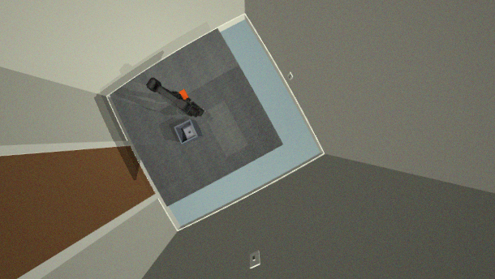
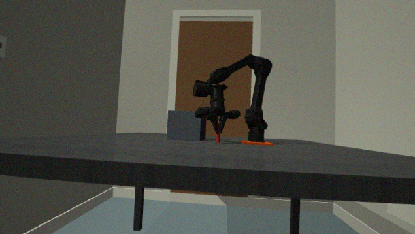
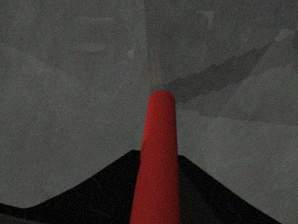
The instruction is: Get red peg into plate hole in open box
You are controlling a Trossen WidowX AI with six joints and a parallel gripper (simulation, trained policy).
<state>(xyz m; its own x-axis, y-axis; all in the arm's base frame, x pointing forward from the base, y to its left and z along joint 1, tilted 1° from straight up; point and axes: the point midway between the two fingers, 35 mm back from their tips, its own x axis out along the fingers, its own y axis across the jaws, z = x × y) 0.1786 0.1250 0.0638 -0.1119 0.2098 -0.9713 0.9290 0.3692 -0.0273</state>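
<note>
Right now my gripper tip is 18 cm to the left of the plate and 16 cm short of it. Round my gripper tip: red peg: 1 cm to the right.
</note>
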